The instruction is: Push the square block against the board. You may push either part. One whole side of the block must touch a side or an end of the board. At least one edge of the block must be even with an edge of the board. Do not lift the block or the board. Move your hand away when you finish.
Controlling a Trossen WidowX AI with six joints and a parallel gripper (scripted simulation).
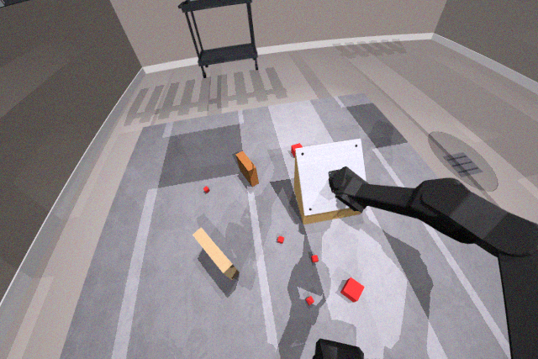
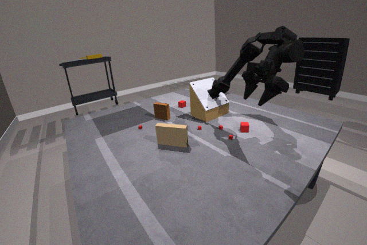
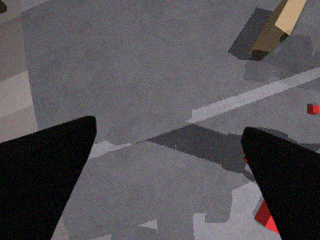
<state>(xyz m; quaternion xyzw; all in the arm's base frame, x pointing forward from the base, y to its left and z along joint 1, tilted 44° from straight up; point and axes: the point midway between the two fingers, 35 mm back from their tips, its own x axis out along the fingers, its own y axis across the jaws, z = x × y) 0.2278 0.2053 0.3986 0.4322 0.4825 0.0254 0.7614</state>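
Right now the pale tan board is 150 mm ahead of my gripper tip, 300 mm to the right of it and 200 mm below it. From my gripper tip the other things lie so: orange square block: 30 mm ahead, 600 mm to the right, 200 mm below.
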